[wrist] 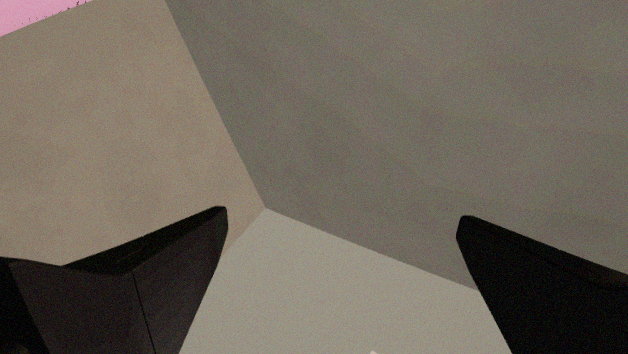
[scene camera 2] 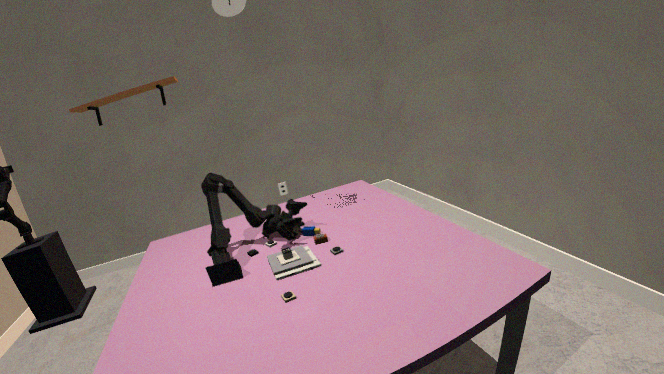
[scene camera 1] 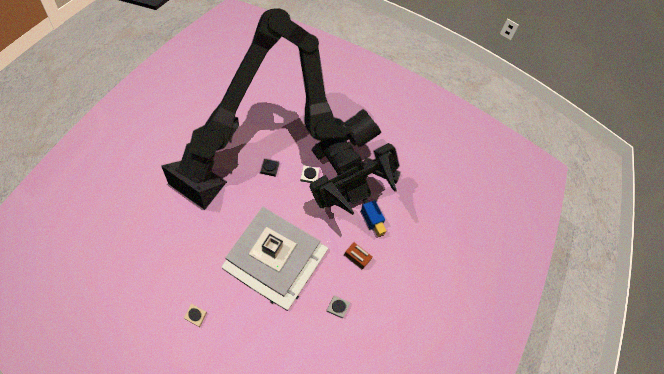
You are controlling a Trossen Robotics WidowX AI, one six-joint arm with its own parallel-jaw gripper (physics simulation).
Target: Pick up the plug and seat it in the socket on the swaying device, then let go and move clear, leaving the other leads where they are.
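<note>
The blue plug (scene camera 1: 371, 214) (scene camera 2: 308, 231) with a yellow tip (scene camera 1: 380, 229) lies on the pink table; its rear end is beside the fingers in scene camera 1. My gripper (scene camera 1: 374, 201) (scene camera 2: 303, 216) (wrist: 344, 223) is open and low, tilted toward the plug, its fingers spread wide with nothing held. The plug does not show in the wrist view. The socket (scene camera 1: 270, 252) (scene camera 2: 287, 253), a dark square frame, stands on a cream plate (scene camera 1: 286, 248) on the device's grey top (scene camera 1: 302, 265), which sits offset over a white base (scene camera 1: 250, 277). Whether the fingers straddle the plug is unclear.
An orange-red block (scene camera 1: 367, 257) (scene camera 2: 321, 239) with two pale strips lies near the plug's yellow tip. Small square pads with dark discs lie around: white (scene camera 1: 310, 173), black (scene camera 1: 270, 167), grey (scene camera 1: 339, 306) and tan (scene camera 1: 195, 315). The arm's base stands left of the device.
</note>
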